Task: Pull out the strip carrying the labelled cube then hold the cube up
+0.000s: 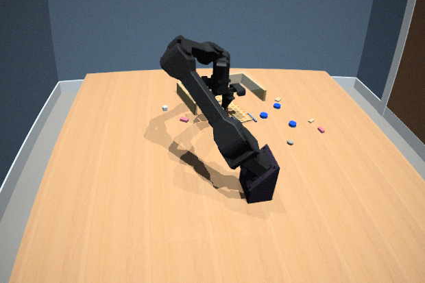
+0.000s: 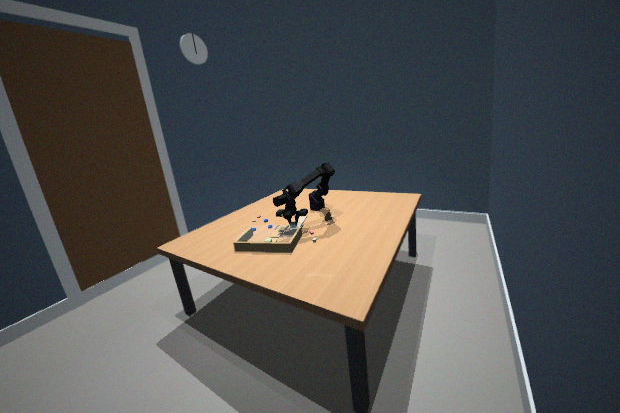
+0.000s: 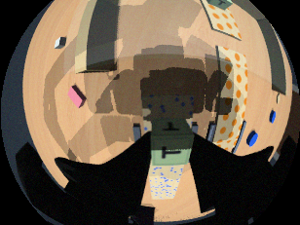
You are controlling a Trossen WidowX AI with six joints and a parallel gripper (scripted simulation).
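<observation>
Now: gripper tip 5 cm short of the orange-dotted strip, 8 cm to the left of it and 3 cm above it. The rest, counted from my gripper tip: grey piece (17 cm behind, 23 cm to the right, 2 cm below).
</observation>
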